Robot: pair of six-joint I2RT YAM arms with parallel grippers.
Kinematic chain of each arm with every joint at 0, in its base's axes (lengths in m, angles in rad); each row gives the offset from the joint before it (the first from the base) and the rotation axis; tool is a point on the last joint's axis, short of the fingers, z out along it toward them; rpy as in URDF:
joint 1: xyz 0 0 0.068 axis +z
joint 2: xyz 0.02 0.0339 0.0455 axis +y
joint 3: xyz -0.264 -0.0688 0 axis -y
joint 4: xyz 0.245 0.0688 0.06 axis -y
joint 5: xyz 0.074 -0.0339 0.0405 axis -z
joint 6: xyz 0.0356 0 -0.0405 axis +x
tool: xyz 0 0 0 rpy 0 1.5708 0
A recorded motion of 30 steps. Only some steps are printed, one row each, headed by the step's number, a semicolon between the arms.
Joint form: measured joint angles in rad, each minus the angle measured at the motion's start. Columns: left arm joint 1, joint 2, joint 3, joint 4, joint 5, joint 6; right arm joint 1, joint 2, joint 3, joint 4, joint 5, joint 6.
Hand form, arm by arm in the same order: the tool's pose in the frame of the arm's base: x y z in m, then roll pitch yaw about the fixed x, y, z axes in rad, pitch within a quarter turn. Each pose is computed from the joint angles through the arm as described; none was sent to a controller.
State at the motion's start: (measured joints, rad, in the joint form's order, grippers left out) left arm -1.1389 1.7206 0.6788 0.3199 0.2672 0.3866; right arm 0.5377 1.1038 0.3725 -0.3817 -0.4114 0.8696
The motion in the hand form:
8: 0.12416 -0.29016 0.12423 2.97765 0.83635 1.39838; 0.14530 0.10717 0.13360 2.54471 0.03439 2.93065
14: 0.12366 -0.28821 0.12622 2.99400 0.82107 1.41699; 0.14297 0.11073 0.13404 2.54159 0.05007 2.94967
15: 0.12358 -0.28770 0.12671 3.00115 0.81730 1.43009; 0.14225 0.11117 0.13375 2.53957 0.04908 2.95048
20: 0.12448 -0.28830 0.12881 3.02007 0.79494 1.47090; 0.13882 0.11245 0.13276 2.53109 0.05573 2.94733
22: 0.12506 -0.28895 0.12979 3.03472 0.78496 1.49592; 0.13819 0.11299 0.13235 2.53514 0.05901 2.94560
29: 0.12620 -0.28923 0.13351 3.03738 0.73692 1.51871; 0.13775 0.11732 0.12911 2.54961 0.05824 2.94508
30: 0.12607 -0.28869 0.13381 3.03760 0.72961 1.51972; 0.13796 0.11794 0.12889 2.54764 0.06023 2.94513
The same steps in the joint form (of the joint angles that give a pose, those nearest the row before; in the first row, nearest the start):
8: 0.0046 -0.0107 0.0179 -0.0679 0.0217 0.0248; 0.0221 0.0530 0.0214 0.0362 0.0179 -0.0156
14: 0.0053 -0.0240 0.0206 -0.1015 0.0179 0.0202; 0.0477 0.0473 0.0179 0.0481 0.0286 -0.0137
15: 0.0053 -0.0275 0.0210 -0.1091 0.0137 0.0130; 0.0519 0.0457 0.0153 0.0514 0.0282 -0.0095
20: 0.0050 -0.0313 0.0370 -0.1495 -0.0061 -0.0069; 0.0702 0.0309 -0.0004 0.0706 0.0370 0.0111
22: 0.0050 -0.0313 0.0465 -0.1694 -0.0133 -0.0206; 0.0763 0.0305 -0.0023 0.0732 0.0454 0.0160
29: 0.0046 -0.0382 0.0752 -0.2476 -0.0435 -0.0221; 0.1011 0.0557 -0.0026 0.0946 0.0660 0.0359
30: 0.0046 -0.0404 0.0767 -0.2583 -0.0465 -0.0206; 0.1034 0.0584 -0.0031 0.1011 0.0671 0.0378

